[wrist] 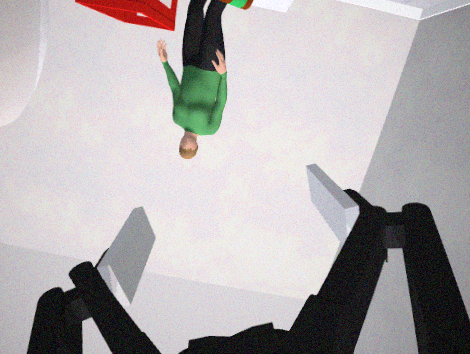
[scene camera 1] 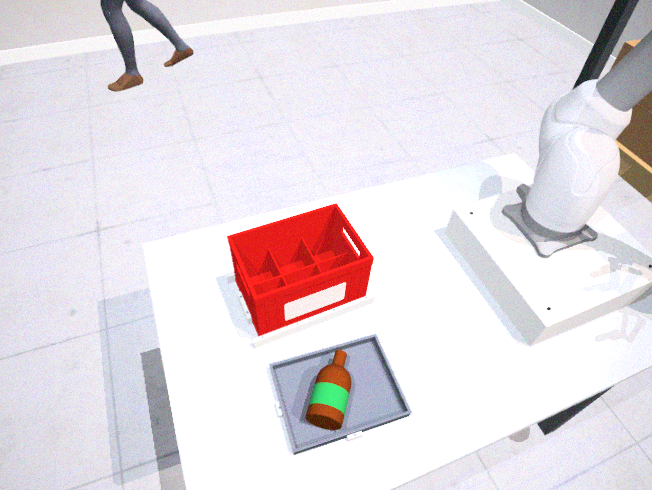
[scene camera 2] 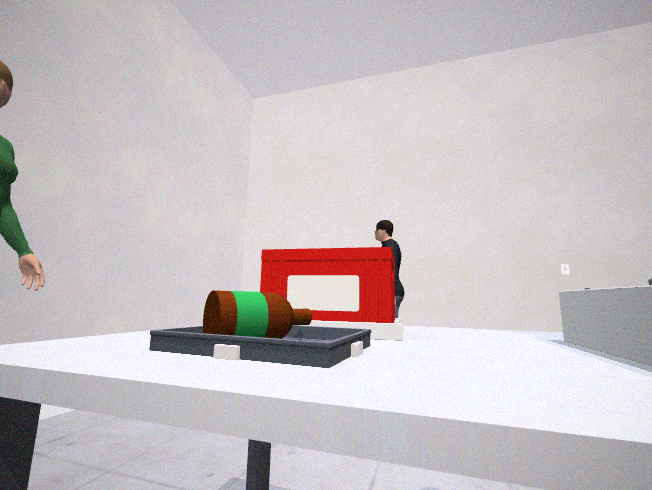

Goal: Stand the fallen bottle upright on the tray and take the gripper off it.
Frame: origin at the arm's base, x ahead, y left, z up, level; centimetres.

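Where they show: gripper, fingertip midpoint: (wrist: 227,203); arm's base, origin of the base link: (scene camera 1: 547,224).
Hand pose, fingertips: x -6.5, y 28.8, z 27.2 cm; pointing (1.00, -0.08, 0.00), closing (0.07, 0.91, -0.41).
Observation:
Things, the pixels of their top centre, and the offset from my fingertips. Level surfaces: height alone.
- brown bottle, middle of its top: (scene camera 2: 265,292) (scene camera 1: 333,378) dz -29.9, dx +75.1, dy -10.3 cm
- grey tray, middle of its top: (scene camera 2: 271,329) (scene camera 1: 338,387) dz -35.3, dx +73.8, dy -10.1 cm
- red crate, middle of its top: (scene camera 1: 299,246) (scene camera 2: 333,254) (wrist: 131,18) dz -20.3, dx +72.8, dy -37.6 cm
- white table, its level: dz -37.9 cm
A brown bottle (scene camera 1: 331,395) (scene camera 2: 250,314) with a green label lies on its side on the grey tray (scene camera 1: 387,371) (scene camera 2: 263,350). In scene camera 1 its neck points toward the red crate and its base is near the tray's front edge. In scene camera 2 its neck points right. A small part of the bottle (wrist: 240,3) shows at the top edge of the wrist view. My gripper (wrist: 227,203) is open with its fingers wide apart and holds no object. It is away from the bottle, and it does not show in either scene camera view.
A red crate (scene camera 1: 312,273) (scene camera 2: 326,256) with compartments stands behind the tray on the white table (scene camera 1: 221,421) (scene camera 2: 474,379). The arm's base stands on a white block (scene camera 1: 490,284) at the right. People stand beyond the table.

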